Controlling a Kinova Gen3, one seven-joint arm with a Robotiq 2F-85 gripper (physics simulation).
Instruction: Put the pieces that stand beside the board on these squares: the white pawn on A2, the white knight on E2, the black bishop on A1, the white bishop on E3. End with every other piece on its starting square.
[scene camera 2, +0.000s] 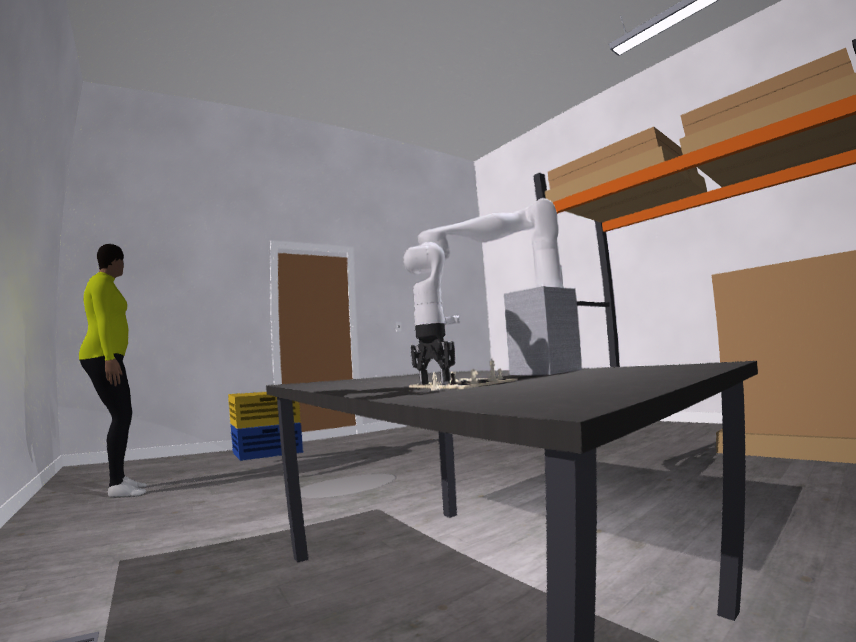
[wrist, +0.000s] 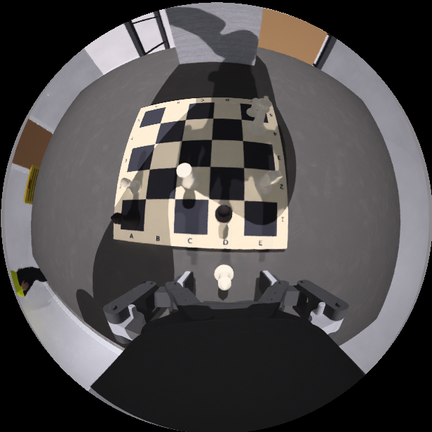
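Where they show: gripper, between the fingertips: (scene camera 2: 434, 384); arm's base, origin of its link: (scene camera 2: 549, 290).
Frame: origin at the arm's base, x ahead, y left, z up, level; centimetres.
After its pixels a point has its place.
The board (wrist: 166, 241) shows row 1 nearest my gripper. The black bishop (wrist: 131, 219) stands on A1, the white pawn (wrist: 134, 185) on A2 and the white knight (wrist: 268, 184) on E2. The white bishop (wrist: 224, 273) stands off the board, in front of column D. My gripper (scene camera 2: 434, 380) @(y 3.0, x 55.9, z -27.1 cm) (wrist: 226, 280) is open and low over the table, with its fingers on either side of the white bishop in the wrist view and nothing gripped. Its tips are close to table height in the scene view, where a small pale piece shows between them; I cannot tell which.
A black piece (wrist: 223, 213) stands on D1, a white piece (wrist: 186, 176) on C2, and two white pieces overlap at E4 and E5. The arm's grey pedestal (scene camera 2: 542, 331) @(y 5.0, x 12.7, z -14.6 cm) (wrist: 216, 35) stands behind the board. A person (scene camera 2: 105, 324) stands beyond the table (scene camera 2: 442, 418) @(y 34.8, x 79.3, z -29.9 cm).
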